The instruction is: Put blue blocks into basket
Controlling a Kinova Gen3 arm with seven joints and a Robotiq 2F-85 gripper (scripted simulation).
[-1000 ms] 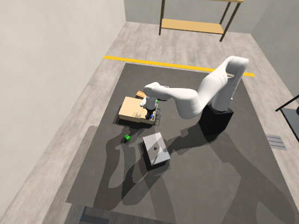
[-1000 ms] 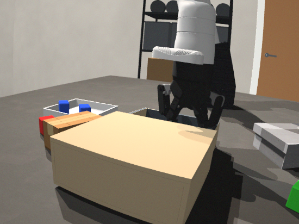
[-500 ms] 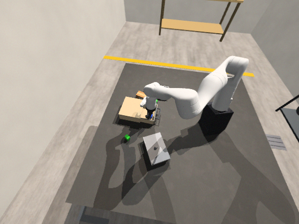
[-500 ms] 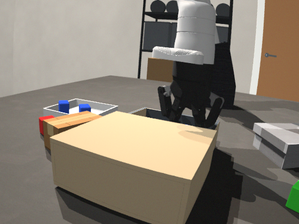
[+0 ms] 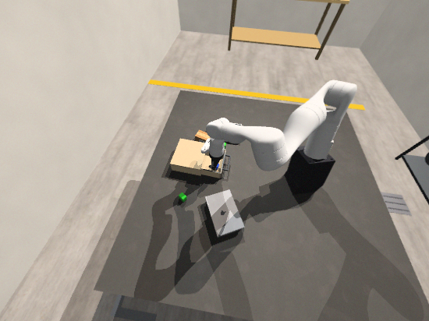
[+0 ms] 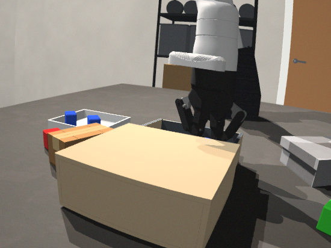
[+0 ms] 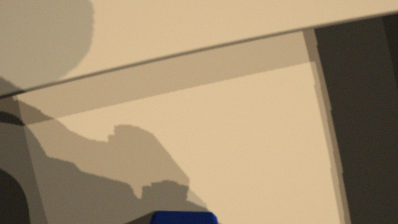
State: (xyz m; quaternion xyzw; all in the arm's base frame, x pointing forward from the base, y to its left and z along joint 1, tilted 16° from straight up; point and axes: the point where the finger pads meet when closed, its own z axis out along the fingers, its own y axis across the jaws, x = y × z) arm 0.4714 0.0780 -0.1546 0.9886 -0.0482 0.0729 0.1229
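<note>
Right now my hand is 3 cm short of the drawer and 2 cm to the left of it. Also, from my hand: grey metal box 24 cm to the left, 12 cm behind, 1 cm below; then light wooden cabinet 9 cm ahead, 1 cm to the right; then brown box 17 cm to the right, 13 cm ahead.
</note>
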